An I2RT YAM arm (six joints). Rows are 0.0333 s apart.
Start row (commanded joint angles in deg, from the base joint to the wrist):
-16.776, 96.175, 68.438, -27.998, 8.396, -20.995
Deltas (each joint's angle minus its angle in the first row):
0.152, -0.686, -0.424, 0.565, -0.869, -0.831
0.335, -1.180, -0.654, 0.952, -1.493, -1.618
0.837, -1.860, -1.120, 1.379, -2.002, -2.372
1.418, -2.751, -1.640, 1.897, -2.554, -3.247
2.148, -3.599, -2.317, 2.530, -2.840, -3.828
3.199, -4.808, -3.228, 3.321, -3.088, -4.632
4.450, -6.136, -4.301, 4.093, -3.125, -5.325
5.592, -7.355, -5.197, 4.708, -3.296, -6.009
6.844, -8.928, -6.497, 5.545, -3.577, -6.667
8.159, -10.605, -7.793, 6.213, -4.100, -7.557
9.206, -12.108, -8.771, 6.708, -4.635, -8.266
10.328, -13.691, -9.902, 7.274, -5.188, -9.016
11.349, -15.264, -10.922, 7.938, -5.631, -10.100
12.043, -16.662, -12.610, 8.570, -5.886, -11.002
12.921, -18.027, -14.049, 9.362, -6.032, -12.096
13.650, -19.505, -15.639, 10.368, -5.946, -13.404
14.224, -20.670, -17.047, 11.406, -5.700, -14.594
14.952, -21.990, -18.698, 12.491, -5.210, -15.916
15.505, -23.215, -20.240, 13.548, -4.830, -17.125
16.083, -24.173, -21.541, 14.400, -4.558, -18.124
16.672, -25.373, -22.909, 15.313, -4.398, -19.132
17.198, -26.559, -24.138, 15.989, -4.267, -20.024
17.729, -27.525, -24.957, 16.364, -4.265, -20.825
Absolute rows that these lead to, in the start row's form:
-16.624, 95.489, 68.014, -27.433, 7.527, -21.826
-16.441, 94.995, 67.784, -27.046, 6.903, -22.613
-15.939, 94.315, 67.318, -26.619, 6.394, -23.367
-15.358, 93.424, 66.798, -26.101, 5.842, -24.242
-14.628, 92.576, 66.121, -25.468, 5.556, -24.823
-13.577, 91.367, 65.210, -24.677, 5.308, -25.627
-12.326, 90.039, 64.137, -23.905, 5.271, -26.320
-11.184, 88.820, 63.241, -23.290, 5.100, -27.004
-9.932, 87.247, 61.941, -22.453, 4.819, -27.662
-8.617, 85.570, 60.645, -21.785, 4.296, -28.552
-7.570, 84.067, 59.667, -21.290, 3.761, -29.261
-6.448, 82.484, 58.536, -20.724, 3.208, -30.011
-5.427, 80.911, 57.516, -20.060, 2.765, -31.095
-4.733, 79.513, 55.828, -19.428, 2.510, -31.997
-3.855, 78.148, 54.389, -18.636, 2.364, -33.091
-3.126, 76.670, 52.799, -17.630, 2.450, -34.399
-2.552, 75.505, 51.391, -16.592, 2.696, -35.589
-1.824, 74.185, 49.740, -15.507, 3.186, -36.911
-1.271, 72.960, 48.198, -14.450, 3.566, -38.120
-0.693, 72.002, 46.897, -13.598, 3.838, -39.119
-0.104, 70.802, 45.529, -12.685, 3.998, -40.127
0.422, 69.616, 44.300, -12.009, 4.129, -41.019
0.953, 68.650, 43.481, -11.634, 4.131, -41.820

